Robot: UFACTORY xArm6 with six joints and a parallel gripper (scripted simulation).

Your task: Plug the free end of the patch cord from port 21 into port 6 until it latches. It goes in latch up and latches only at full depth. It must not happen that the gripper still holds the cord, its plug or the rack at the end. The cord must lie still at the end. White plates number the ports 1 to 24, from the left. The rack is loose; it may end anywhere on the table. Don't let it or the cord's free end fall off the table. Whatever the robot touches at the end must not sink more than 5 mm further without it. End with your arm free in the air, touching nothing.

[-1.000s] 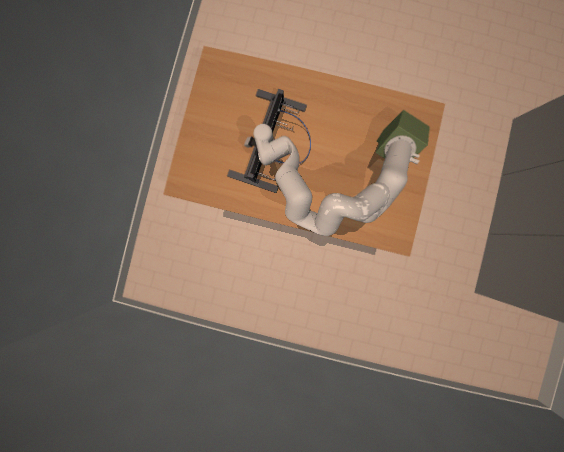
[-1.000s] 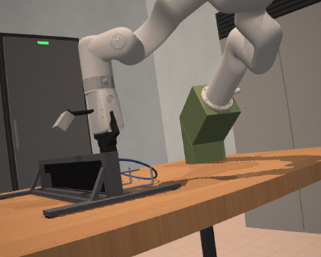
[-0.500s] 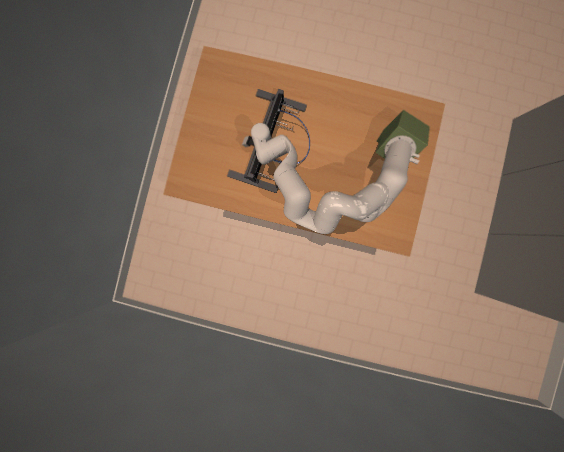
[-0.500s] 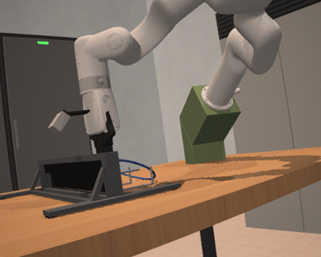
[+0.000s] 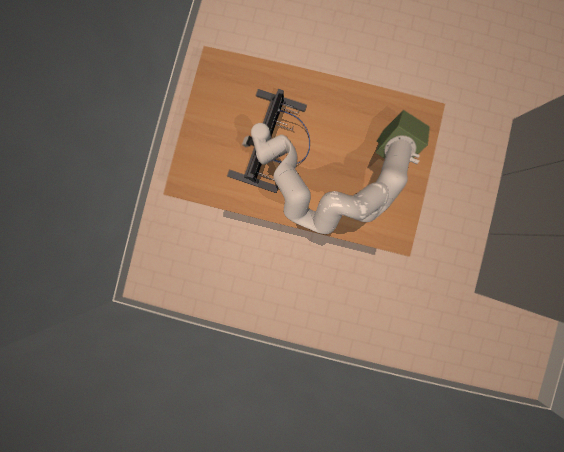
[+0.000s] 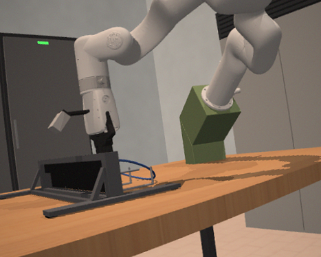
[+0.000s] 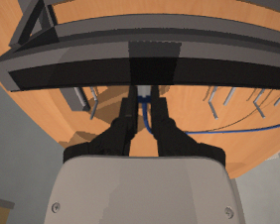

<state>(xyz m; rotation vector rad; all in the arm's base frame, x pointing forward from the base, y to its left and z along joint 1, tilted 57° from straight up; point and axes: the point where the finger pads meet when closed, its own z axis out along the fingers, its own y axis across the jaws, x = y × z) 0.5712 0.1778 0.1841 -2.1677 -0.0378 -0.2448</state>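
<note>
Now: the plug 2 cm ahead of my hand and 1 cm below it.
</note>
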